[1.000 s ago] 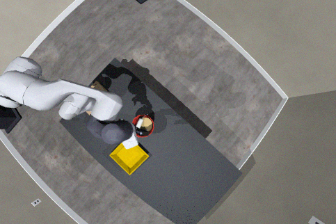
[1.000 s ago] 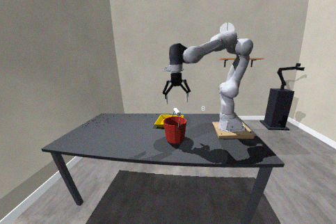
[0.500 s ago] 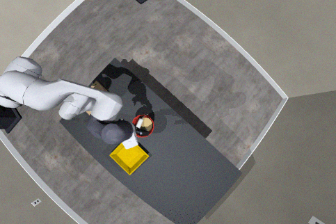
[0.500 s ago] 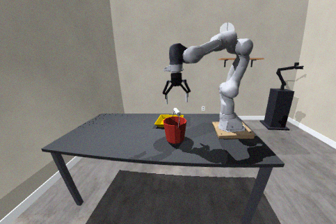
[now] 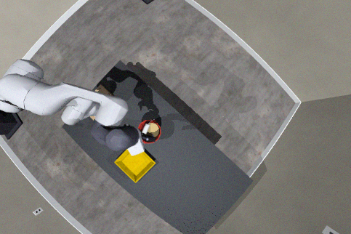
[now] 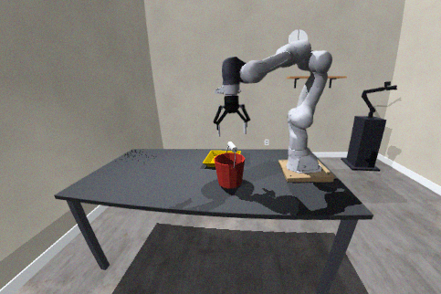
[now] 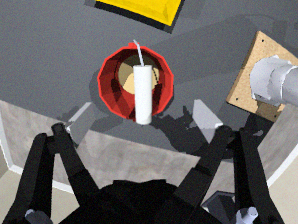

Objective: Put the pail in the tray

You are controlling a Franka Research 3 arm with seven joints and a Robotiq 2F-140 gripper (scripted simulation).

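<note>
Now: the pail wire handle 11 cm below my hand and 1 cm ahead of it. Round my hand: red pail 17 cm below, 1 cm to the left, 1 cm ahead; yellow drip tray 29 cm to the right, 29 cm below, 13 cm ahead.
</note>
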